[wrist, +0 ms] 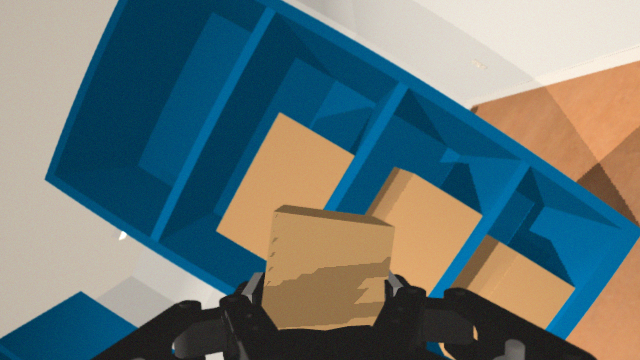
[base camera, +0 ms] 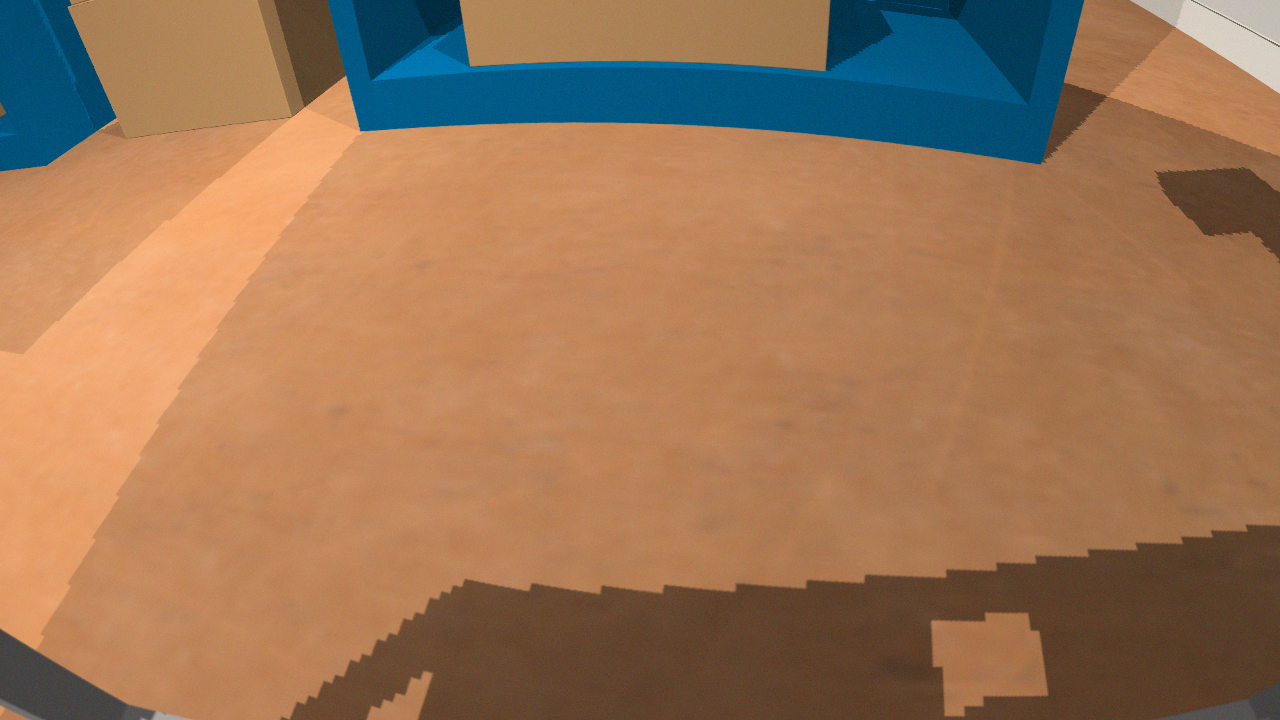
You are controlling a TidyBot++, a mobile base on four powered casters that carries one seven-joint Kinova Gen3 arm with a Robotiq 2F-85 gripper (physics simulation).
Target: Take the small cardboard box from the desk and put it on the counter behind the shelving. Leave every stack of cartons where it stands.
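Frame: origin at the arm's base, x right, y ahead, z up, level; centimetres.
Seen in the pictures: gripper, fingertip midpoint: (wrist: 321, 286).
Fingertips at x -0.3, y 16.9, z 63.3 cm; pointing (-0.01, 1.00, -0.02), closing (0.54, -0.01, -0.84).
Pixels of each thing's middle, then the offset from my fingertips to it. Level surfaces: height alone.
- small cardboard box at the middle of its body: (wrist: 321, 291) dx -0.2, dy -0.1, dz -0.1 cm
- carton at the middle of its body: (base camera: 226, 30) dx -80.5, dy +105.8, dz -89.5 cm
- floor at its surface level: dz -103.0 cm
The small cardboard box (wrist: 327, 270) is held between the two fingers of my gripper (wrist: 321, 286) at the bottom middle of the wrist view, with a dark shadow across its lower part. The gripper is shut on it. Behind it in the wrist view stands the blue shelving (wrist: 215, 125) (base camera: 698, 98), which looks tilted there. Larger cartons (wrist: 290, 180) (base camera: 644, 31) sit in its compartments. The gripper does not show in the base camera view. The counter and the desk do not show in either view.
In the base camera view a carton (base camera: 187, 67) stands on the floor (base camera: 626, 358) left of the shelving, beside another blue unit (base camera: 44, 80) at the far left. A white wall (base camera: 1239, 17) shows at the upper right. Another blue surface (wrist: 75, 325) shows at the wrist view's lower left.
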